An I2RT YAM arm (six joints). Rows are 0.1 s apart.
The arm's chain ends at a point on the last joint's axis. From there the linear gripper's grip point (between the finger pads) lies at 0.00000 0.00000 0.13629 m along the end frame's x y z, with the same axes.
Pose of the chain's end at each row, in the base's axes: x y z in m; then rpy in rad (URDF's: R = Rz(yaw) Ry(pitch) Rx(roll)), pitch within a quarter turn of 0, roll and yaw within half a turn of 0:
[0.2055 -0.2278 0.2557 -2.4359 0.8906 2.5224]
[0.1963 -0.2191 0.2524 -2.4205 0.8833 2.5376]
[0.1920 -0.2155 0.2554 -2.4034 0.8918 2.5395]
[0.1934 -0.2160 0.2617 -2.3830 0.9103 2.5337]
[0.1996 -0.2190 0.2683 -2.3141 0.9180 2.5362]
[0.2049 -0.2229 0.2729 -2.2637 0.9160 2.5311]
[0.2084 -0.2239 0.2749 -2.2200 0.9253 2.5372]
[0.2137 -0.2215 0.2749 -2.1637 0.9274 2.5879]
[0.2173 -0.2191 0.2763 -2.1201 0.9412 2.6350]
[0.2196 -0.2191 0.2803 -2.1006 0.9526 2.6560]
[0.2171 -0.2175 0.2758 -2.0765 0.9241 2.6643]
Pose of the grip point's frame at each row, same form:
[0.2199 -0.3466 0.1905 -2.4359 0.8906 2.5224]
[0.2103 -0.3381 0.1874 -2.4205 0.8833 2.5376]
[0.2047 -0.3355 0.1921 -2.4034 0.8918 2.5395]
[0.2040 -0.3376 0.2010 -2.3830 0.9103 2.5337]
[0.2027 -0.3432 0.2123 -2.3141 0.9180 2.5362]
[0.2014 -0.3484 0.2199 -2.2637 0.9160 2.5311]
[0.2009 -0.3506 0.2253 -2.2200 0.9253 2.5372]
[0.2061 -0.3497 0.2292 -2.1637 0.9274 2.5879]
[0.2112 -0.3486 0.2344 -2.1201 0.9412 2.6350]
[0.2143 -0.3493 0.2404 -2.1006 0.9526 2.6560]
[0.2091 -0.3476 0.2360 -2.0765 0.9241 2.6643]

